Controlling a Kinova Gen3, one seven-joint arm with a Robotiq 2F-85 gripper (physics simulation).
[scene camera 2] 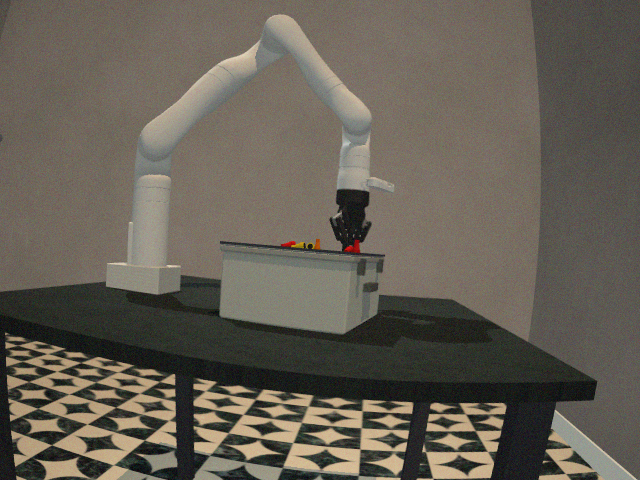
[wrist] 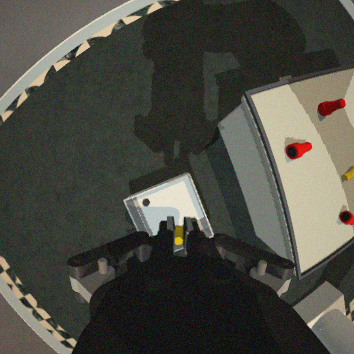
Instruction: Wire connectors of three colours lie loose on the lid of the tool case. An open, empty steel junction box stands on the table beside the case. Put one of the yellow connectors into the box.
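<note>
My gripper is shut on a yellow connector, which shows between the fingertips in the wrist view. In the wrist view the gripper is over the near part of the open steel junction box; how high above its floor I cannot tell. In the scene view the fingertips are behind the tool case, which hides them in part and hides the box. On the lid lie red connectors, yellow connectors and an orange connector.
The case stands right of the box in the wrist view, with a narrow gap between them. Its lid edge is higher than the box. The dark table carries both, and the arm's base stands at its left in the scene view.
</note>
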